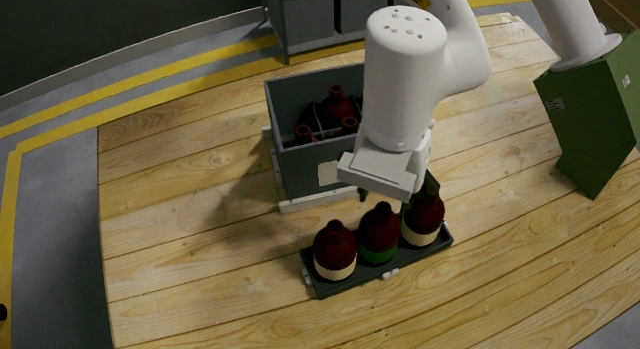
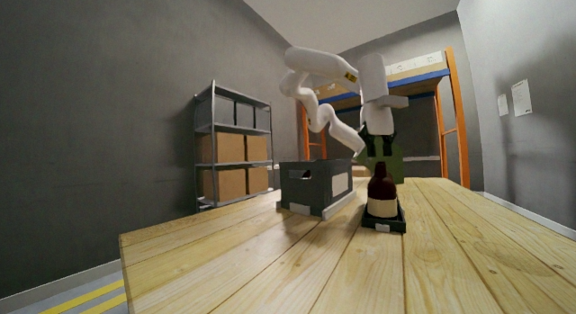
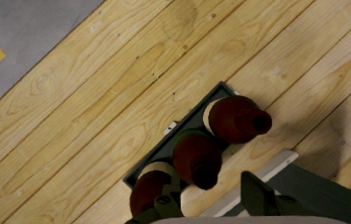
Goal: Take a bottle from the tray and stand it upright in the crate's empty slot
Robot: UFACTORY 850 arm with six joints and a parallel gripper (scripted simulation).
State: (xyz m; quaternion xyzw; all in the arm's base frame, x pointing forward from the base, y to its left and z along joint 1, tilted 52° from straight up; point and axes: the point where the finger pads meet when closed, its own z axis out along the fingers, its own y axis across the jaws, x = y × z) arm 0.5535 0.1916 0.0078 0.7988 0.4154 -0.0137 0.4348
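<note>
Now: the bottle 110 mm below my hand. The rest, counted from my hand: crate (230 mm to the right, 110 mm below, 30 mm behind); dark tray (180 mm below).
</note>
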